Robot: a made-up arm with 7 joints. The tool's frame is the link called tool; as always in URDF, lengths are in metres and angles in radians. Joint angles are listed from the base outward. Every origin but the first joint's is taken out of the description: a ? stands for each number. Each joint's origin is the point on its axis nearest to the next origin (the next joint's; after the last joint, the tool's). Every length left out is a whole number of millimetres.
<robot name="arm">
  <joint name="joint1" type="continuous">
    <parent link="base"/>
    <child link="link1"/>
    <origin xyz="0 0.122 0.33"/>
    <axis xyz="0 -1 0"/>
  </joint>
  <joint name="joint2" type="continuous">
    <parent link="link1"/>
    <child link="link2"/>
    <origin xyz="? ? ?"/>
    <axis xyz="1 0 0"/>
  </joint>
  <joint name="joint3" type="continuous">
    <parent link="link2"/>
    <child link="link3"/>
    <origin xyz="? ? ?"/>
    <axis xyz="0 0 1"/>
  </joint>
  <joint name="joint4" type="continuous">
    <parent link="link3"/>
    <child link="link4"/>
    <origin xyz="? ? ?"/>
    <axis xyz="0 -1 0"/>
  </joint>
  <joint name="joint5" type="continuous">
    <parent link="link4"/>
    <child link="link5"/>
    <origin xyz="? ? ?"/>
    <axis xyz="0 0 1"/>
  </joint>
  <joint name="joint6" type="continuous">
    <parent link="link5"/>
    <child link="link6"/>
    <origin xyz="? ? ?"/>
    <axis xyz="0 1 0"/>
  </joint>
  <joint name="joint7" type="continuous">
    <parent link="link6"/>
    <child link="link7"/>
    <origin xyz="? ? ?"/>
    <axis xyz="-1 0 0"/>
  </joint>
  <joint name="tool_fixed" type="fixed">
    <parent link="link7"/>
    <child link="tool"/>
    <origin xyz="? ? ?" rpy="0 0 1.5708"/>
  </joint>
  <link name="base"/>
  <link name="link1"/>
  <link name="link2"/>
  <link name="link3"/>
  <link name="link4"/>
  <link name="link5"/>
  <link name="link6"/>
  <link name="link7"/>
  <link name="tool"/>
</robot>
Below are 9 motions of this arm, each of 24 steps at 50 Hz.
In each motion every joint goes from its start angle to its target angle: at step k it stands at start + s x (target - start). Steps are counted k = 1, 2, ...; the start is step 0. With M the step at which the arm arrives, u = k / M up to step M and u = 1 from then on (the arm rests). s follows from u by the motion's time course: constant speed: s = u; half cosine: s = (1 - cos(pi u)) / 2; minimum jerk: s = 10 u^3 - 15 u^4 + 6 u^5.
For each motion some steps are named. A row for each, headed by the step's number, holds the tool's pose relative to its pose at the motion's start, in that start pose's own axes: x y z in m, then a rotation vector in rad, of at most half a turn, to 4 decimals.
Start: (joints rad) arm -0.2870 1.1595 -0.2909 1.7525 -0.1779 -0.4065 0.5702
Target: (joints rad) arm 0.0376 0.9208 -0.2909 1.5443 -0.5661 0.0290 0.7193
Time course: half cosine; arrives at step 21
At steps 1, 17, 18, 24:
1: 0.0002 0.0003 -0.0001 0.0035 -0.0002 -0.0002
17: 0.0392 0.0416 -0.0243 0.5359 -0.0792 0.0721
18: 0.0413 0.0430 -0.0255 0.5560 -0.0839 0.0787
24: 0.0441 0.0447 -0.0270 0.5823 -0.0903 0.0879

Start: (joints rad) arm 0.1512 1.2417 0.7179 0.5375 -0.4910 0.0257 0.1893
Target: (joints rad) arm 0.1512 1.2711 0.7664 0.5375 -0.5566 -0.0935 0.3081
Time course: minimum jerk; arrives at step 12
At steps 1, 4, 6, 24:
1: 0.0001 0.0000 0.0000 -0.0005 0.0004 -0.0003
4: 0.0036 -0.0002 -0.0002 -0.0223 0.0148 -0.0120
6: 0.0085 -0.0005 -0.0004 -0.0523 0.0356 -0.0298
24: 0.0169 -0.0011 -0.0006 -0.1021 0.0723 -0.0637

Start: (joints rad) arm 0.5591 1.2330 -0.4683 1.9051 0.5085 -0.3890 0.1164
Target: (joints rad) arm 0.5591 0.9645 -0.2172 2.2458 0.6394 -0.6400 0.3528
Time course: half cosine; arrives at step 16
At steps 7, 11, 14, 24:
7: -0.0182 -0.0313 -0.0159 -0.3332 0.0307 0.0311
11: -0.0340 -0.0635 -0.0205 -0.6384 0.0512 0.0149
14: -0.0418 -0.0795 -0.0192 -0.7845 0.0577 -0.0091
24: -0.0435 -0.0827 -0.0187 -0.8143 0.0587 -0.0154

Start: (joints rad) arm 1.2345 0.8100 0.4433 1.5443 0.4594 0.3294 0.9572
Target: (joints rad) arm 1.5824 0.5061 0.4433 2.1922 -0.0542 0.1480 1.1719
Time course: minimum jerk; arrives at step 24
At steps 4, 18, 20, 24:
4: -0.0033 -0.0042 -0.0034 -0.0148 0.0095 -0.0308
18: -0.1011 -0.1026 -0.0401 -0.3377 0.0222 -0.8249
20: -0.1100 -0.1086 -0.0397 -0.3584 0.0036 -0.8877
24: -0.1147 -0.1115 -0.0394 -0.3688 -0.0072 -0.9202

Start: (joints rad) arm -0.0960 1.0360 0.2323 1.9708 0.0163 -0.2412 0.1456
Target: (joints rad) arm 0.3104 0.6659 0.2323 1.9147 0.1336 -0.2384 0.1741
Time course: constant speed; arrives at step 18
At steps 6, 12, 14, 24:
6: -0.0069 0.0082 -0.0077 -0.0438 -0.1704 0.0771
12: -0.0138 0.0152 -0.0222 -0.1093 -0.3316 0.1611
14: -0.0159 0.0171 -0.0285 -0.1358 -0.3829 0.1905
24: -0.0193 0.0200 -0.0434 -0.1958 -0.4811 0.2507

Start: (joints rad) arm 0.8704 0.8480 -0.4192 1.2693 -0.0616 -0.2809 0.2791
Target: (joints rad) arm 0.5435 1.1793 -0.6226 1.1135 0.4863 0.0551 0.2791
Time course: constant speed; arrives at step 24
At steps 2, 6, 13, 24:
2: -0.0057 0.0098 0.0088 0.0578 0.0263 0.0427
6: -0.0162 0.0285 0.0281 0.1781 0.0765 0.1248
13: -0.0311 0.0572 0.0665 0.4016 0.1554 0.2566
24: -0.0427 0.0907 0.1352 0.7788 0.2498 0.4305

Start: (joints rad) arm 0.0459 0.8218 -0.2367 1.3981 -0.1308 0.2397 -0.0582
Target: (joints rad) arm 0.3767 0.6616 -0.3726 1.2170 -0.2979 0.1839 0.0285
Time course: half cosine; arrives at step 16
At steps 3, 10, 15, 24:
3: -0.0008 -0.0044 -0.0068 -0.0103 -0.0014 -0.0016
10: -0.0020 -0.0445 -0.0555 -0.0927 -0.0083 -0.0255
15: 0.0010 -0.0698 -0.0785 -0.1379 -0.0108 -0.0465
24: 0.0012 -0.0707 -0.0792 -0.1394 -0.0109 -0.0473

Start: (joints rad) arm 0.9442 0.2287 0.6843 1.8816 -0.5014 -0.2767 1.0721
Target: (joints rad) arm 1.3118 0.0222 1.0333 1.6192 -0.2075 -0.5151 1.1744
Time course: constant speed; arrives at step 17
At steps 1, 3, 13, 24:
1: 0.0001 0.0028 -0.0023 -0.0175 -0.0258 0.0172
3: -0.0001 0.0082 -0.0072 -0.0539 -0.0785 0.0511
13: -0.0082 0.0301 -0.0387 -0.2577 -0.3618 0.2106
24: -0.0142 0.0354 -0.0557 -0.3450 -0.4833 0.2704

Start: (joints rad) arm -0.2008 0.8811 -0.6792 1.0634 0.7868 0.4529 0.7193
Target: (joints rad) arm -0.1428 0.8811 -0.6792 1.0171 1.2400 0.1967 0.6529
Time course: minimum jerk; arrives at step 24
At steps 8, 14, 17, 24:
8: 0.0022 -0.0043 0.0004 -0.1042 0.0166 0.0303
14: 0.0069 -0.0136 0.0019 -0.3276 0.0376 0.1016
17: 0.0089 -0.0178 0.0027 -0.4263 0.0410 0.1362
24: 0.0105 -0.0211 0.0036 -0.5037 0.0413 0.1648

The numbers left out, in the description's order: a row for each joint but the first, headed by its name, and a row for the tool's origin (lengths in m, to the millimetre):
joint2: -0.002 0 -0.027
joint3: 0 -0.021 -0.325
joint4: -0.012 0.053 0
joint5: 0.029 0 -0.226
joint6: 0.008 0.002 0
joint7: -0.017 0 0.015
tool: 0 0.024 -0.024

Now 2 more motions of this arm.
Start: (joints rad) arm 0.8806 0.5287 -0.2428 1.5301 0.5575 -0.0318 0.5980
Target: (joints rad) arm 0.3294 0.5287 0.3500 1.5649 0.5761 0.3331 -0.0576
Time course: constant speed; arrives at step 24
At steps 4, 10, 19, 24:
4: -0.0044 0.0118 0.0379 0.0704 -0.1914 0.0662
10: -0.0161 0.0236 0.0978 0.1938 -0.4772 0.1468
19: -0.0441 0.0240 0.1903 0.4133 -0.9000 0.2203
24: -0.0642 0.0140 0.2403 0.5502 -1.1300 0.2334

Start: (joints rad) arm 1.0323 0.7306 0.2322 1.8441 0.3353 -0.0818 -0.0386
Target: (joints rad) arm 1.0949 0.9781 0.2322 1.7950 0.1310 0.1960 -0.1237
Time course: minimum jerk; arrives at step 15
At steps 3, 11, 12, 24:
3: 0.0034 -0.0021 -0.0019 0.0125 -0.0009 -0.0256
11: 0.0494 -0.0395 -0.0271 0.1719 -0.0680 -0.4016
12: 0.0527 -0.0430 -0.0290 0.1827 -0.0774 -0.4315
24: 0.0557 -0.0462 -0.0306 0.1922 -0.0865 -0.4587

